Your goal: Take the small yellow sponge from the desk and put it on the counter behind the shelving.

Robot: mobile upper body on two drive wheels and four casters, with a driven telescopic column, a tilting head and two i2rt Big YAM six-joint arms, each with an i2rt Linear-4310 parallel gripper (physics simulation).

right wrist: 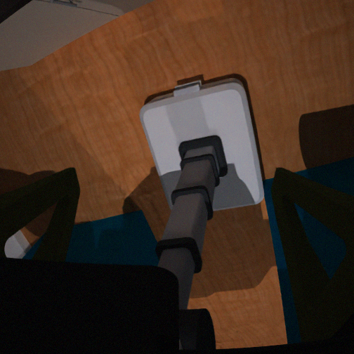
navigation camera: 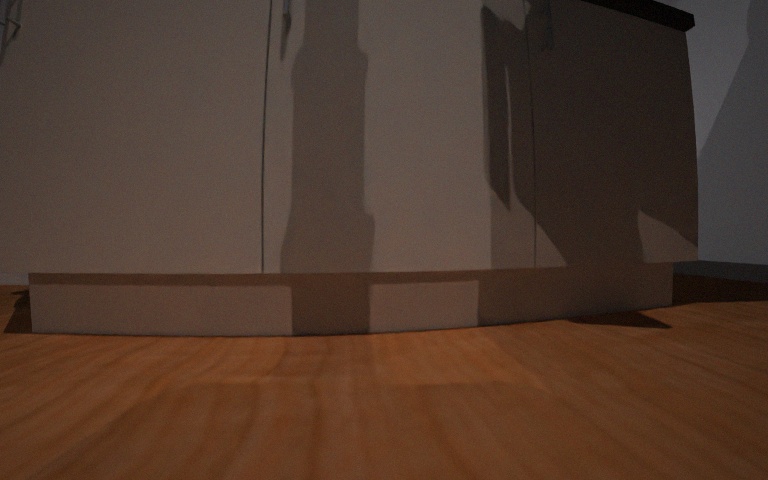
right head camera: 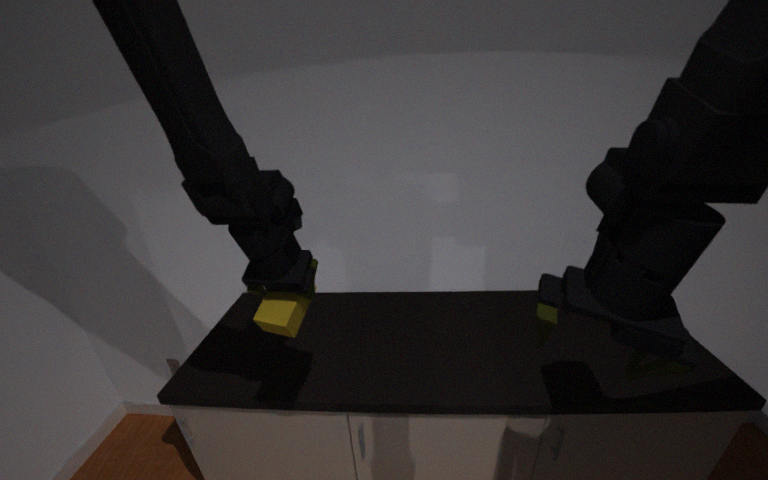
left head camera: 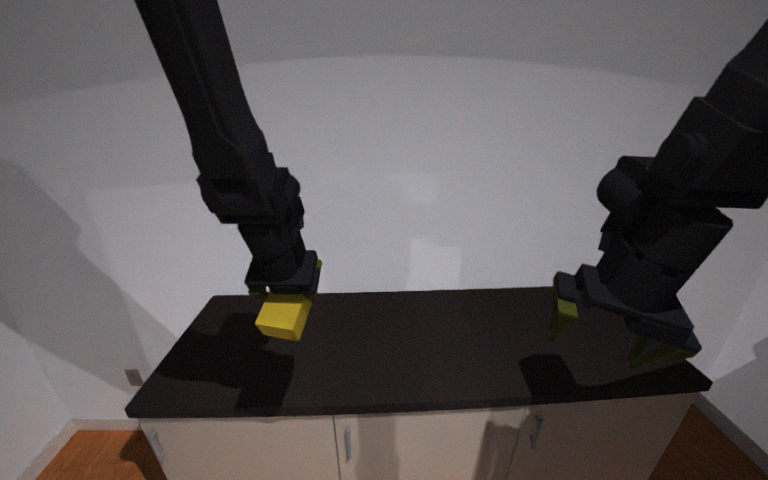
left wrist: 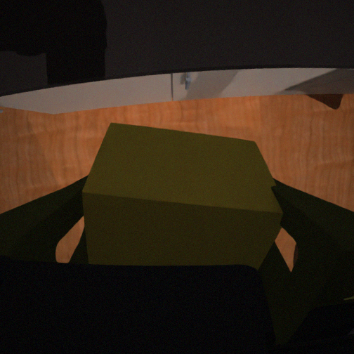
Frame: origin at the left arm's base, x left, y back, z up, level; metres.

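Where they show: left gripper, fingertip midpoint: [right head camera: 296, 296] [left head camera: 296, 298]; right gripper, fingertip midpoint: [right head camera: 580, 359] [left head camera: 589, 350].
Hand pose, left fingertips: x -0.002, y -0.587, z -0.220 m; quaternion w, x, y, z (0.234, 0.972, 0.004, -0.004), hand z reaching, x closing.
Note:
After its pixels a point has its place.
The yellow sponge [left head camera: 283, 315] @[x -0.003, y -0.517, z -0.206 m] [right head camera: 280, 314] @[x -0.007, y -0.514, z -0.207 m] [left wrist: 180, 170] is a thick block. My left gripper [left head camera: 286, 297] @[x -0.002, y -0.587, z -0.220 m] [right head camera: 283, 295] @[x -0.002, y -0.587, z -0.220 m] is shut on it; in the left wrist view the fingers press its two sides. In the head views the sponge appears over the left part of the dark counter top [left head camera: 407, 350] @[x -0.224, y -0.981, z -0.693 m] [right head camera: 419, 350] @[x -0.208, y -0.986, z -0.693 m], above the counter's shadowed area. My right gripper [left head camera: 600, 339] @[x -0.424, y -0.425, z -0.182 m] [right head camera: 594, 345] @[x -0.424, y -0.425, z -0.182 m] [right wrist: 175, 178] is open with its fingers wide apart, over the right part of the counter. The desk and the shelving do not show.
Pale cabinet doors [left head camera: 430, 447] @[x -0.302, y -0.794, z -0.938 m] [navigation camera: 424, 141] @[x -0.327, y -0.796, z -1.174 m] with metal handles form the counter's front. A pale wall [left head camera: 368, 169] @[x -0.068, y -1.368, z -0.139 m] rises behind it. Wooden floor [navigation camera: 339, 407] @[x -0.175, y -0.610, z -1.603 m] lies in front. In the right wrist view the robot's white base [right wrist: 235, 125] and grey column [right wrist: 187, 215] show, with blue panels beside them.

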